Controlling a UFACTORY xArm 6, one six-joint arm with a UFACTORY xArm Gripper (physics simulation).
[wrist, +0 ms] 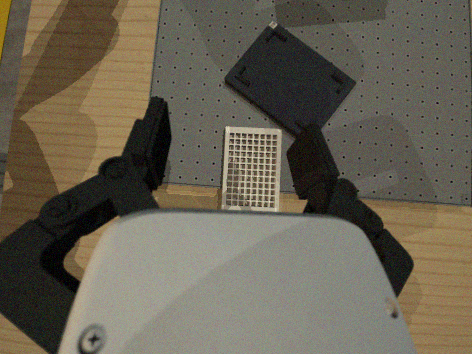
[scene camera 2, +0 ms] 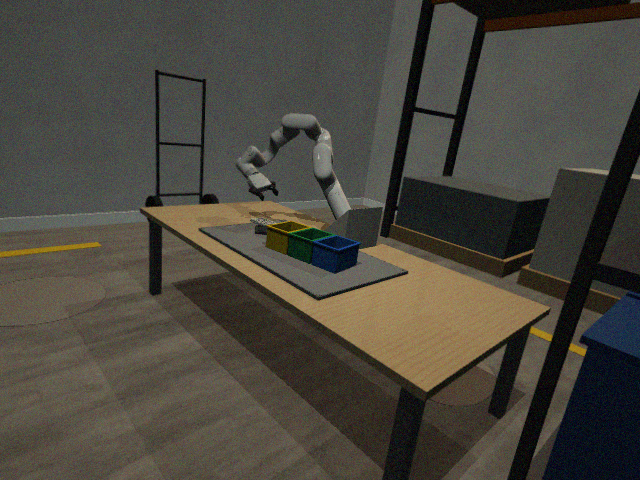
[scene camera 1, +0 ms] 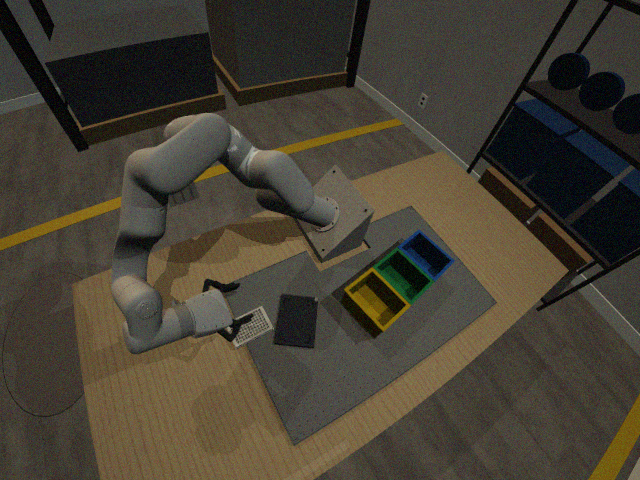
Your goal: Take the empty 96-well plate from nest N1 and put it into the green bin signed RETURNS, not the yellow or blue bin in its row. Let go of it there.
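Pixels of known places: gripper, fingertip midpoint: (wrist: pixel 237 129) (scene camera 2: pixel 270 196) (scene camera 1: pixel 244 301); arm's base at its link origin: (scene camera 2: pixel 347 223) (scene camera 1: pixel 324 214).
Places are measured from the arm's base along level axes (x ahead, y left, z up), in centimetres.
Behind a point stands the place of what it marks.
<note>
The white 96-well plate (scene camera 1: pixel 258 325) {x 20.6, y -38.6, z -7.8 cm} (scene camera 2: pixel 264 221) {x 19.3, y -40.4, z -7.7 cm} (wrist: pixel 252 170) {x 19.4, y -41.2, z -7.7 cm} lies across the edge of the grey board, partly over the wood, beside a dark nest block (scene camera 1: pixel 296 320) {x 25.5, y -27.8, z -7.9 cm} (scene camera 2: pixel 261 229) {x 29.7, y -30.3, z -8.1 cm} (wrist: pixel 290 80) {x 25.3, y -27.6, z -7.9 cm}. The block's top is bare; no N1 label is readable. My gripper (scene camera 1: pixel 245 301) {x 17.2, y -39.6, z 5.9 cm} (scene camera 2: pixel 268 195) {x 17.2, y -39.6, z 5.9 cm} (wrist: pixel 237 129) {x 17.2, y -39.6, z 5.9 cm} is open and empty, tilted, high above the table near the plate. In the wrist view its palm hides the plate's near end. The green bin (scene camera 1: pixel 403 276) {x 32.7, y 12.7, z -7.8 cm} (scene camera 2: pixel 299 246) {x 41.8, y 8.1, z -3.3 cm} stands empty between the other bins; its sign is not readable.
The yellow bin (scene camera 1: pixel 377 304) {x 35.4, y -2.1, z -8.5 cm} (scene camera 2: pixel 277 240) {x 43.1, y -4.0, z -4.1 cm} is on the nest side of the green one, the blue bin (scene camera 1: pixel 426 255) {x 31.6, y 25.6, z -5.9 cm} (scene camera 2: pixel 333 256) {x 40.2, y 25.2, z -2.4 cm} on the other. All stand on the grey board (scene camera 1: pixel 310 403) {x 47.8, y -37.5, z -9.1 cm} (scene camera 2: pixel 315 289) {x 57.6, y 32.8, z -9.0 cm}. The arm's base block (scene camera 1: pixel 341 206) {x 2.8, y 4.5, z 4.8 cm} (scene camera 2: pixel 361 227) {x 2.4, y 10.3, z 0.9 cm} stands behind the row.
</note>
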